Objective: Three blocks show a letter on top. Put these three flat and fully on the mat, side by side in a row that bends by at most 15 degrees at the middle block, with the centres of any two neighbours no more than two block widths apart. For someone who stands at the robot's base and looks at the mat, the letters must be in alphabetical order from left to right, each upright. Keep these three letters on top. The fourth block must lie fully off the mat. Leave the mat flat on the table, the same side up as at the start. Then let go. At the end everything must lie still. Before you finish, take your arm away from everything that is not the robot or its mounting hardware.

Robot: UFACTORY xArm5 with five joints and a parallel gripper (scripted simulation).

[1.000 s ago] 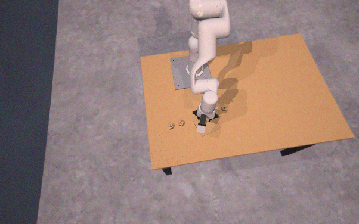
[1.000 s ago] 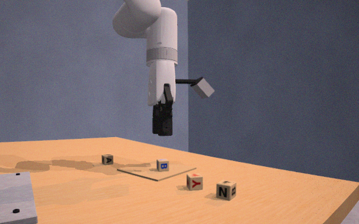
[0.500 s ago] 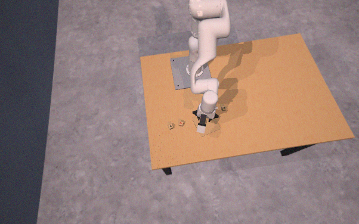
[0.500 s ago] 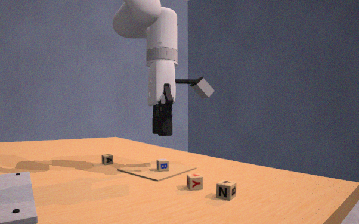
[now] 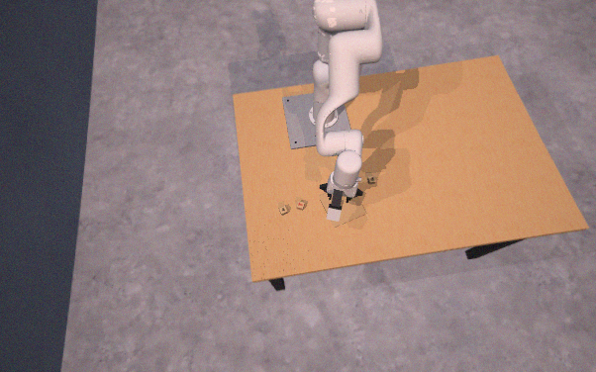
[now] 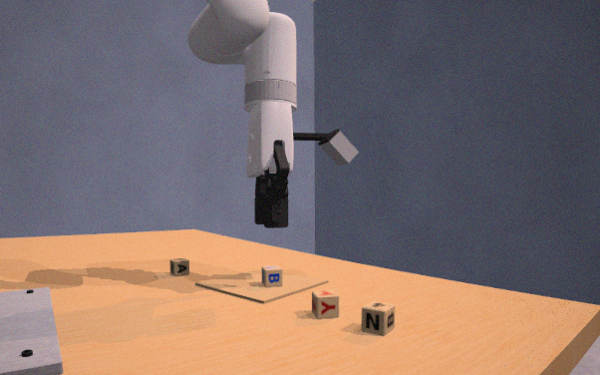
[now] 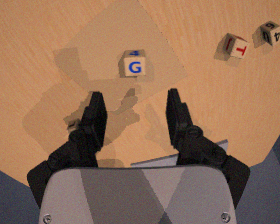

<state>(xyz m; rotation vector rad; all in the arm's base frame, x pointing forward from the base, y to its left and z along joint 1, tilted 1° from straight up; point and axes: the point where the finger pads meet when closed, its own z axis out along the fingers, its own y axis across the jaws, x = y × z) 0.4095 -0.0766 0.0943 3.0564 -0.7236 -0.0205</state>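
Now: the blue-lettered block 90 mm below my hand. Also, from my hand: black-lettered block 40 mm behind, 210 mm to the right, 90 mm below; thin tan mat 20 mm to the left, 100 mm below; red-lettered block 40 mm behind, 140 mm to the right, 90 mm below.
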